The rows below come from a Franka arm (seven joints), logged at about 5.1 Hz.
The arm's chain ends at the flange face. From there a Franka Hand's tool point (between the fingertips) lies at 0.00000 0.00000 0.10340 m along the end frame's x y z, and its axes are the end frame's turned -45 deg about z.
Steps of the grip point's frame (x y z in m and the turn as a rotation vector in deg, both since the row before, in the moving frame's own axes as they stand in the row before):
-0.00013, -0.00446, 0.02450, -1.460, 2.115, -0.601
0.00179, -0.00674, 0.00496, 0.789, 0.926, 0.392
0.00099, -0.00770, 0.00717, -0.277, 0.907, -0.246
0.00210, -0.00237, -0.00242, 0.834, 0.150, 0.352
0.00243, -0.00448, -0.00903, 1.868, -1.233, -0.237
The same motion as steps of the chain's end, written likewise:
-0.00780, -0.00220, 0.02460, 0.463, 2.528, -0.601
-0.00368, -0.00384, 0.00498, 1.213, 0.097, 0.392
-0.00625, -0.00534, 0.00718, 0.445, 0.837, -0.246
0.00068, -0.00190, -0.00241, 0.696, -0.484, 0.352
0.00251, -0.00408, -0.00895, 0.449, -2.193, -0.237

